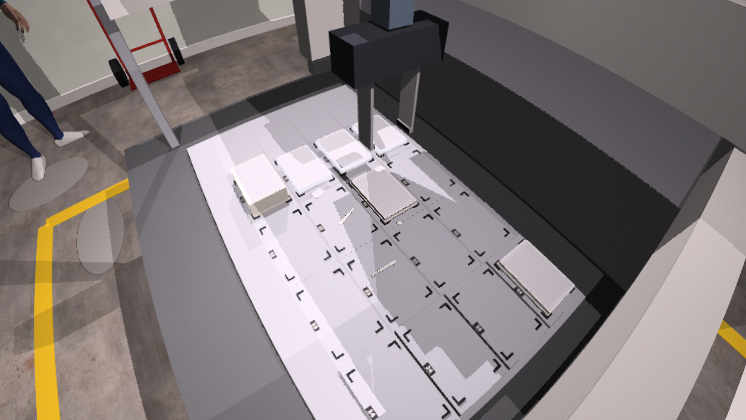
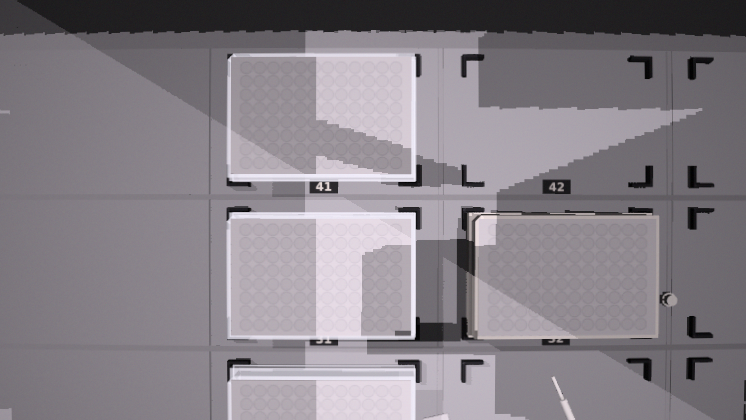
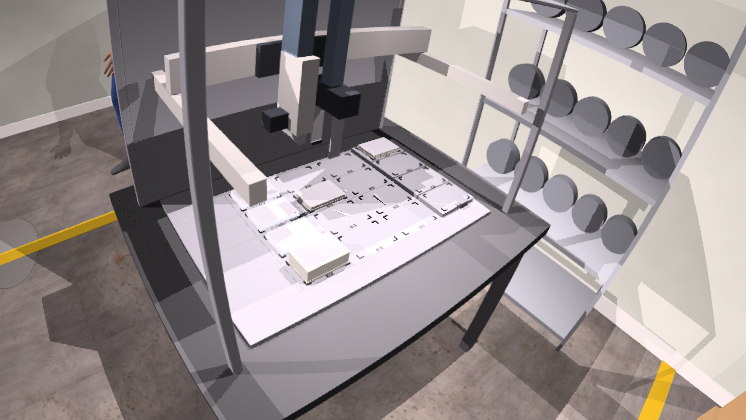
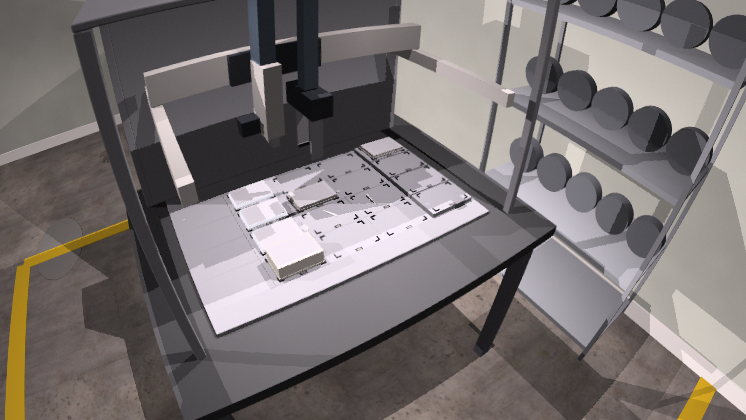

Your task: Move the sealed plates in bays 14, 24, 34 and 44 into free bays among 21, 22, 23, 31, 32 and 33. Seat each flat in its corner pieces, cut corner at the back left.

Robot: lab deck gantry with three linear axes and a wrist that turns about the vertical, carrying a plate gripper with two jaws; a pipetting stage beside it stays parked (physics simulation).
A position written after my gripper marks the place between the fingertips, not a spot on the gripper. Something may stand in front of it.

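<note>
I find my gripper (image 1: 386, 135) here, and again in image 3 (image 3: 324, 149) and image 4 (image 4: 310, 151). A tall cream box (image 1: 263, 190) is visible to me as well, though in image 2 the box is out of frame. There is a bay 34 (image 1: 510, 327), which image 3 (image 3: 398, 164) and image 4 (image 4: 398, 164) show too. I also see a bay 31 (image 2: 427, 237).
</note>
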